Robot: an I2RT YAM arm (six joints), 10 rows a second.
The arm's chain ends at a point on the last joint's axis. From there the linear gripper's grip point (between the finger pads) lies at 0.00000 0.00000 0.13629 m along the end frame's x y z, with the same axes.
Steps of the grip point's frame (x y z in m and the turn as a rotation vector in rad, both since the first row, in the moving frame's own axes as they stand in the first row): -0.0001 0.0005 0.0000 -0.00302 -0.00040 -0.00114; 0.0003 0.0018 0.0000 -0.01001 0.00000 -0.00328; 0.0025 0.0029 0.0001 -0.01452 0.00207 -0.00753; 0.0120 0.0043 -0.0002 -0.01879 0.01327 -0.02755; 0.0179 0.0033 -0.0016 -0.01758 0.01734 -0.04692; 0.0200 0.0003 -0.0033 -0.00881 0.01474 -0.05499; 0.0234 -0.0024 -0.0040 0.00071 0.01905 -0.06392; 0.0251 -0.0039 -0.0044 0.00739 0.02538 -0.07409; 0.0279 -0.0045 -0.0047 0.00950 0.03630 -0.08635; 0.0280 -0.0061 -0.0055 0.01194 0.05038 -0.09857; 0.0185 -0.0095 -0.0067 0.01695 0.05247 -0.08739
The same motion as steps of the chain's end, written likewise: 0.0000 0.0001 0.0000 -0.00302 -0.00040 -0.00114; 0.0003 0.0004 0.0000 -0.01001 0.00000 -0.00328; 0.0022 0.0009 0.0001 -0.01452 0.00207 -0.00753; 0.0102 0.0018 -0.0002 -0.01879 0.01327 -0.02755; 0.0155 0.0010 -0.0016 -0.01758 0.01734 -0.04692; 0.0180 -0.0008 -0.0033 -0.00881 0.01474 -0.05499; 0.0208 -0.0022 -0.0040 0.00071 0.01905 -0.06392; 0.0217 -0.0028 -0.0044 0.00739 0.02538 -0.07409; 0.0230 -0.0030 -0.0046 0.00950 0.03630 -0.08635; 0.0212 -0.0041 -0.0053 0.01194 0.05038 -0.09857; 0.0115 -0.0069 -0.0065 0.01695 0.05247 -0.08739
